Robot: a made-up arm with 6 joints.
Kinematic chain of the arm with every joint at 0, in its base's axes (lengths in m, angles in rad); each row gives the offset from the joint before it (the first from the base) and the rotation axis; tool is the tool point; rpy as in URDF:
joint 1: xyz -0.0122 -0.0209 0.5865 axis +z
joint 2: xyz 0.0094 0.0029 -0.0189 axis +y
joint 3: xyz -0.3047 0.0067 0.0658 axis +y
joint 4: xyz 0.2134 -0.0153 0.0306 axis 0.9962 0 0.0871
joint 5: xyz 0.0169 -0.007 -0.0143 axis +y
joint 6: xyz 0.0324 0.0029 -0.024 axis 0.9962 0 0.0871
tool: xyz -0.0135 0.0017 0.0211 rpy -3.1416 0 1.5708
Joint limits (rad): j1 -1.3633..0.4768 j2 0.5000..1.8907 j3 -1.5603..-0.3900 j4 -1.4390..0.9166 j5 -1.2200..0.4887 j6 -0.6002..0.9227
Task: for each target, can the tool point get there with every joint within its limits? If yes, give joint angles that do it. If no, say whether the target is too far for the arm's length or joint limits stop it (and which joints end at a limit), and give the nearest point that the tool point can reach.
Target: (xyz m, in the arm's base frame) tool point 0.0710 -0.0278 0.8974
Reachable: yes | joints 0.2911 0.7732 -0.9935 -0.2757 -0.0931 0.8062
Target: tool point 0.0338 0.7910 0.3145
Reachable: no: too far | nearest point 0.2167 0.1269 0.6165 | short by 0.752 m
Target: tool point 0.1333 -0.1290 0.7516
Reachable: yes | joints -0.5971 1.2184 -0.5922 -0.7206 -0.7420 -0.3054
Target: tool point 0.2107 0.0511 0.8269
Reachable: yes | joints 0.3315 1.3034 -1.0636 0.2446 0.3298 0.1265
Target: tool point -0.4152 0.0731 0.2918
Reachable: no: joint limits stop it (at a limit: joint 1, joint 2, joint 3, joint 5, joint 6) | nearest point -0.0051 -0.2101 0.5945 | short by 0.583 m
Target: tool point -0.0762 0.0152 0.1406
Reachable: no: joint limits stop it (at a limit: joint 1, joint 2, joint 3, joint 6) | nearest point 0.1523 0.0654 0.5860 | short by 0.503 m
